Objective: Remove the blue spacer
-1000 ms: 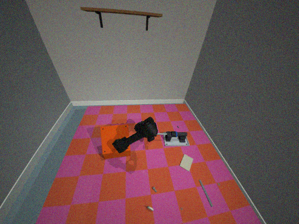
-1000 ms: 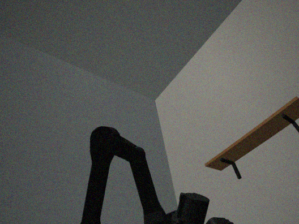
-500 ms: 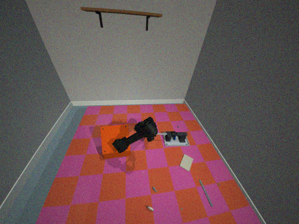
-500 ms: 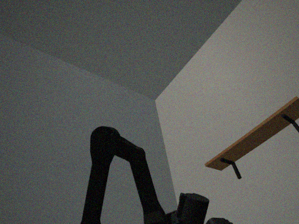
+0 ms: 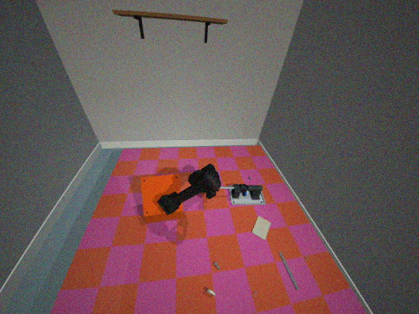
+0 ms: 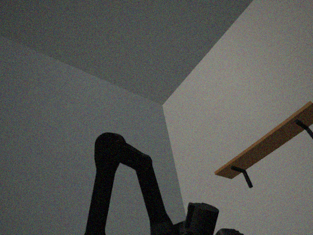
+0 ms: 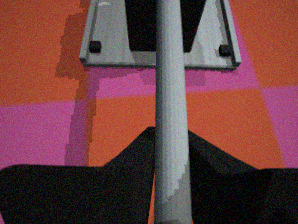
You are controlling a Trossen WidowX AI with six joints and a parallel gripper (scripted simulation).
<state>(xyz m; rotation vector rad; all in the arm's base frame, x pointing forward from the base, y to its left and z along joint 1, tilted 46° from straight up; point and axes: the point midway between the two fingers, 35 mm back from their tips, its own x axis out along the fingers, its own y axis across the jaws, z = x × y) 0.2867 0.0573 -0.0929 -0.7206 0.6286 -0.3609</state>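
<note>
Right now the grey shaft is 60 mm ahead of my gripper tip, 10 mm to the right of it and 20 mm above it. The rest, counted from my gripper tip: blue spacer 180 mm ahead, 20 mm to the right, 20 mm below; fixture 200 mm ahead, 20 mm to the right, 10 mm below; cream card 220 mm ahead, 250 mm to the right, 50 mm below.
</note>
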